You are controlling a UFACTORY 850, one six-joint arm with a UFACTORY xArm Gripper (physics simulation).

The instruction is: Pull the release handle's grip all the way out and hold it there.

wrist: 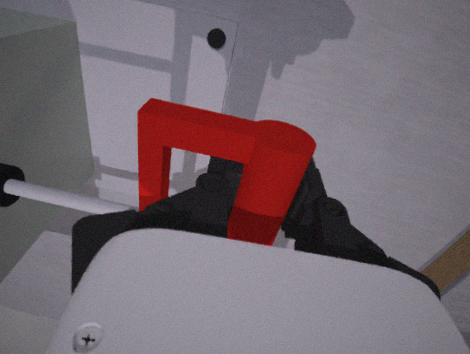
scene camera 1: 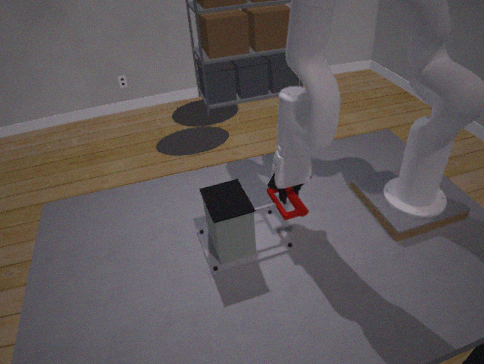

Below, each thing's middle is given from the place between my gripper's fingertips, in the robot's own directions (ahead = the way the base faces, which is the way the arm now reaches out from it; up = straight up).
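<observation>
The base plate (scene camera 1: 271, 238) is 7 cm below my hand, and from that same hand it lies 15 cm ahead and 1 cm to the left.
</observation>
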